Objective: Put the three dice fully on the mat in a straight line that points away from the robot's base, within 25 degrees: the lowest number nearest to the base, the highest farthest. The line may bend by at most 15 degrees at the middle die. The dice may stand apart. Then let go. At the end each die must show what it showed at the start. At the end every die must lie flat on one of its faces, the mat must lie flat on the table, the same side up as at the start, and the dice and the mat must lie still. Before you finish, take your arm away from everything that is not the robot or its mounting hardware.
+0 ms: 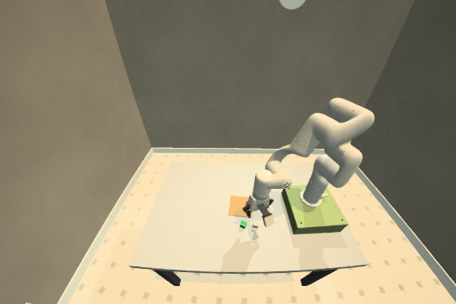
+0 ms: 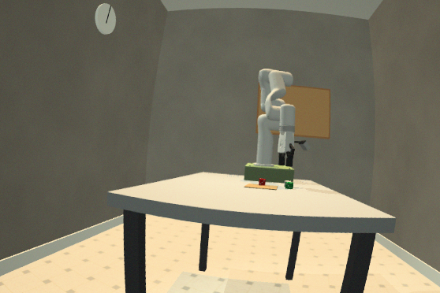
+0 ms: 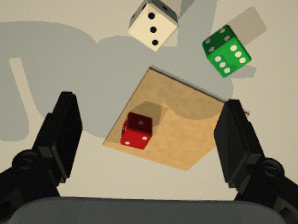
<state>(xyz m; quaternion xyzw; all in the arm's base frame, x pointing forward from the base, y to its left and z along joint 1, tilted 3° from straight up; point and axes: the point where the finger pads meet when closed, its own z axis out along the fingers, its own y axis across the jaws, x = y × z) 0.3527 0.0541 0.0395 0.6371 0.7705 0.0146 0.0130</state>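
The white die is 2 cm to the left of my hand and 10 cm below it. Also, from my hand: red die: 1 cm ahead, 11 cm to the right, 9 cm below; then green die: 7 cm ahead, 1 cm to the left, 10 cm below; then mat: 6 cm ahead, 11 cm to the right, 11 cm below.
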